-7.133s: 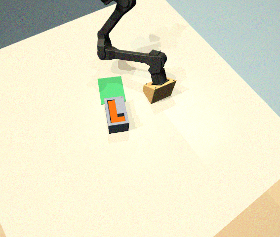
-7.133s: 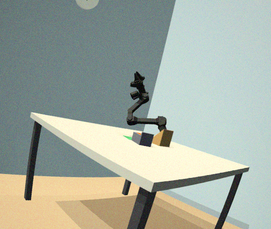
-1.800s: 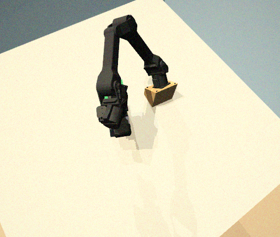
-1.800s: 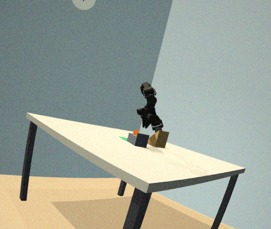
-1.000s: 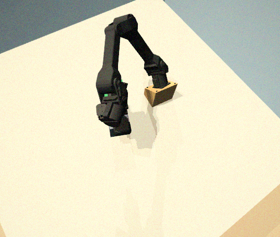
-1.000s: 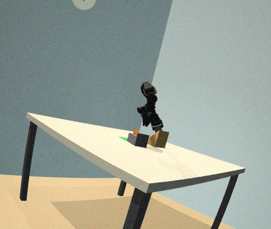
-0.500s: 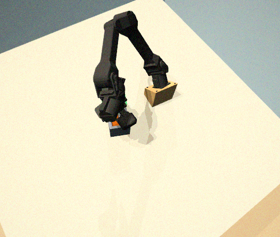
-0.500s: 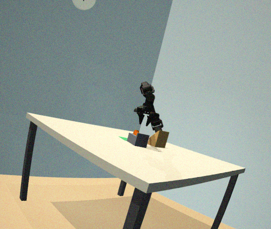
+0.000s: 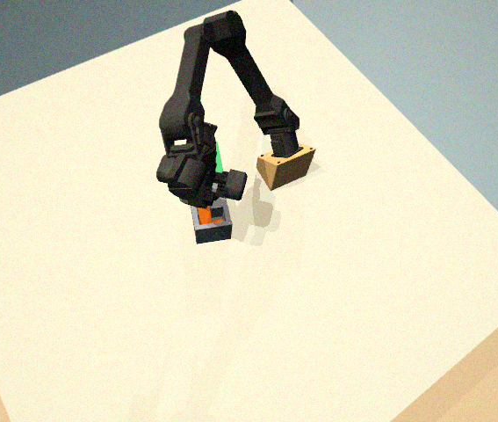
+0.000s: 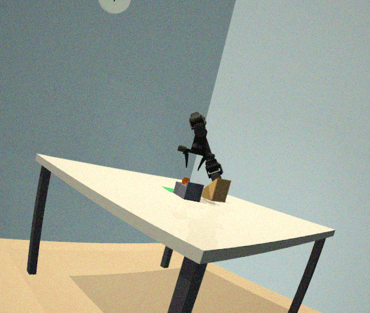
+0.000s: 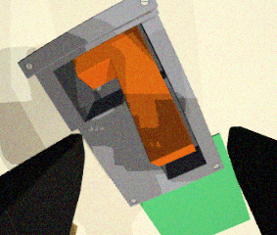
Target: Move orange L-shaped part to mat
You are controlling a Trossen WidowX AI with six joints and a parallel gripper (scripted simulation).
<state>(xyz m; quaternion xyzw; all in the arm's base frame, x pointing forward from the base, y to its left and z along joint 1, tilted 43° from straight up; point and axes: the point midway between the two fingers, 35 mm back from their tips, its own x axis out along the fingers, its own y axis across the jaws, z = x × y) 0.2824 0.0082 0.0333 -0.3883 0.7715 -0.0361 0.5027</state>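
Now: gripper tip 110 mm above the orange L-shaped part, 10 mm to the right of it and 10 mm past it. From my gripper tip the other things lie so: green mat 160 mm below, 140 mm to the right, 100 mm behind.
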